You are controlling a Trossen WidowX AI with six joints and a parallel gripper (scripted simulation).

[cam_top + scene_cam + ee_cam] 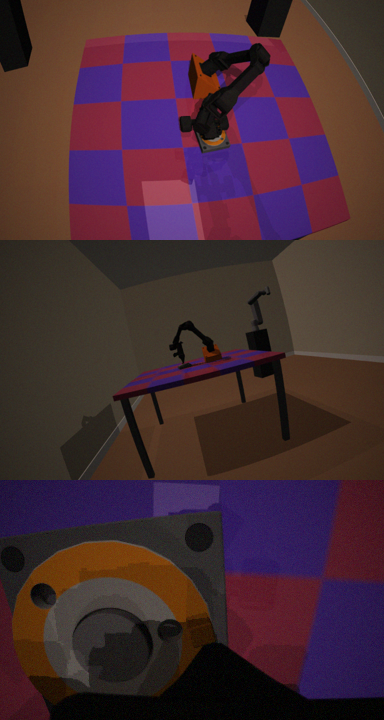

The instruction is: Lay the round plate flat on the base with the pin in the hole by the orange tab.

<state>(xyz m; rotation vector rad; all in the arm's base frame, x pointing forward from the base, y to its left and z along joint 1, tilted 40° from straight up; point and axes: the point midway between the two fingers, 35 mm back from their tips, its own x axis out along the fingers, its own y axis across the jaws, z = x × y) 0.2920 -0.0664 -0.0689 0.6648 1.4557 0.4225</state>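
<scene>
My gripper tip is 30 mm to the right of the round plate and 10 mm short of it.
</scene>
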